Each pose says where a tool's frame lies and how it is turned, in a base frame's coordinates. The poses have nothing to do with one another.
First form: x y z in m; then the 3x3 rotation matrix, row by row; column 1 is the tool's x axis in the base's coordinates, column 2 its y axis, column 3 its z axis. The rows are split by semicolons.
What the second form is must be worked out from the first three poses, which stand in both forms.
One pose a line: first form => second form
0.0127 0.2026 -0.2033; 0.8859 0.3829 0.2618; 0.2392 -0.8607 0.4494; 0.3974 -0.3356 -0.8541 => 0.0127 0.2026 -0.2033 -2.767 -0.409 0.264
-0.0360 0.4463 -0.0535; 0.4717 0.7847 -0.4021; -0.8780 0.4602 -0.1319; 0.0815 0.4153 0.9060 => -0.0360 0.4463 -0.0535 0.430 -0.082 -1.078
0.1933 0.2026 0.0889; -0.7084 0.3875 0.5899; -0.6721 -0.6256 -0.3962; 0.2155 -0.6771 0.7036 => 0.1933 0.2026 0.0889 -0.766 -0.217 -2.383
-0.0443 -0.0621 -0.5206; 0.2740 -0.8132 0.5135; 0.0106 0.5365 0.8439; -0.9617 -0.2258 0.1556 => -0.0443 -0.0621 -0.5206 -0.967 1.293 0.039
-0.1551 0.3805 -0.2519; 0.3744 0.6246 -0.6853; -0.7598 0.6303 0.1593; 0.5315 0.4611 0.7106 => -0.1551 0.3805 -0.2519 0.576 -0.560 -1.113
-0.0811 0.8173 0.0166; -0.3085 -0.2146 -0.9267; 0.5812 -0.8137 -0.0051; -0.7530 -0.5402 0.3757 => -0.0811 0.8173 0.0166 -0.963 0.853 2.059
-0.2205 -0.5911 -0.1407; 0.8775 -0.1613 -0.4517; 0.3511 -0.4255 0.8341; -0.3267 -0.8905 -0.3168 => -0.2205 -0.5911 -0.1407 -1.913 0.333 0.381
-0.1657 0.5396 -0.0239; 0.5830 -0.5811 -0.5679; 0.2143 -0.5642 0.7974; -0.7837 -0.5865 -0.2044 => -0.1657 0.5396 -0.0239 -1.906 0.901 0.352
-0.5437 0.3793 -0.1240; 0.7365 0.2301 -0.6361; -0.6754 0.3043 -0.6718; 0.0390 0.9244 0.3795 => -0.5437 0.3793 -0.1240 1.181 -0.039 -0.742
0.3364 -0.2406 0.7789; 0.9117 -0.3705 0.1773; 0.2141 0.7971 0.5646; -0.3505 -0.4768 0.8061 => 0.3364 -0.2406 0.7789 -0.534 0.358 0.231
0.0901 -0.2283 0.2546; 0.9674 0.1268 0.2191; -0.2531 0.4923 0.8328; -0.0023 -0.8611 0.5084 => 0.0901 -0.2283 0.2546 -1.037 0.002 -0.256
